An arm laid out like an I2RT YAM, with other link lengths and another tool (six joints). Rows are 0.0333 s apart.
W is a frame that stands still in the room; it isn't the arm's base.
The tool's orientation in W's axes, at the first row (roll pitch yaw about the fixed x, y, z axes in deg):
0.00 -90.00 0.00
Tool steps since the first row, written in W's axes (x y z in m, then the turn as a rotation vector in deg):
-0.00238 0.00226 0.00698 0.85 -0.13 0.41
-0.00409 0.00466 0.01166 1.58 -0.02 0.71
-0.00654 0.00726 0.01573 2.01 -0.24 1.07
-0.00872 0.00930 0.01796 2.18 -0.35 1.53
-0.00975 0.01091 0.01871 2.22 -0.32 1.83
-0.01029 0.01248 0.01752 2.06 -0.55 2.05
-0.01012 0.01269 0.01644 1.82 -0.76 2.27
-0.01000 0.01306 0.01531 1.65 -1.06 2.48
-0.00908 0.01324 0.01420 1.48 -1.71 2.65
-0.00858 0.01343 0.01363 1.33 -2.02 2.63
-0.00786 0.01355 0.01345 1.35 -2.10 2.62
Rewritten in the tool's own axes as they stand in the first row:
0.00698 0.00226 0.00238 0.41 -0.13 -0.85
0.01166 0.00466 0.00409 0.71 -0.02 -1.58
0.01573 0.00726 0.00654 1.07 -0.24 -2.01
0.01796 0.00930 0.00872 1.53 -0.35 -2.18
0.01871 0.01091 0.00975 1.83 -0.32 -2.22
0.01752 0.01248 0.01029 2.05 -0.55 -2.06
0.01644 0.01269 0.01012 2.27 -0.76 -1.82
0.01531 0.01306 0.01000 2.48 -1.06 -1.65
0.01420 0.01324 0.00908 2.65 -1.71 -1.48
0.01363 0.01343 0.00858 2.63 -2.02 -1.33
0.01345 0.01355 0.00786 2.62 -2.10 -1.35

